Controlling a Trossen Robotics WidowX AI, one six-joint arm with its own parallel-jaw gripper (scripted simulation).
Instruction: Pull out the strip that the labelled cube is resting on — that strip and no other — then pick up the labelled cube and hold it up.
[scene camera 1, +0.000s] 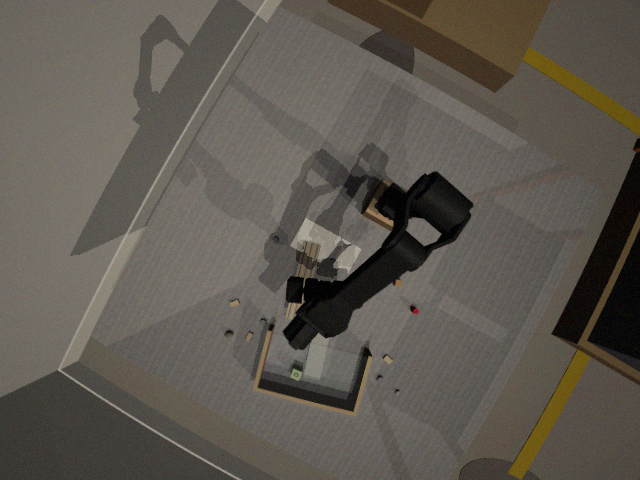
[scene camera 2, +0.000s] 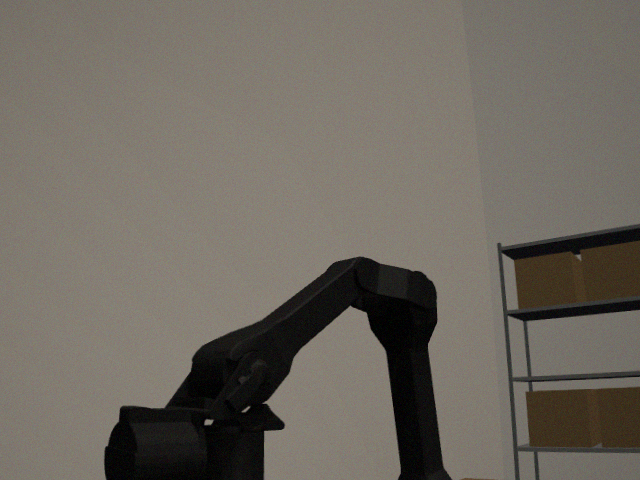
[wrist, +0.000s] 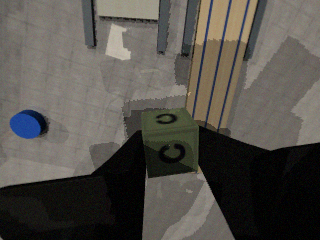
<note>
The pictures show: my gripper and a blue disc.
My gripper also shows in the wrist view.
</note>
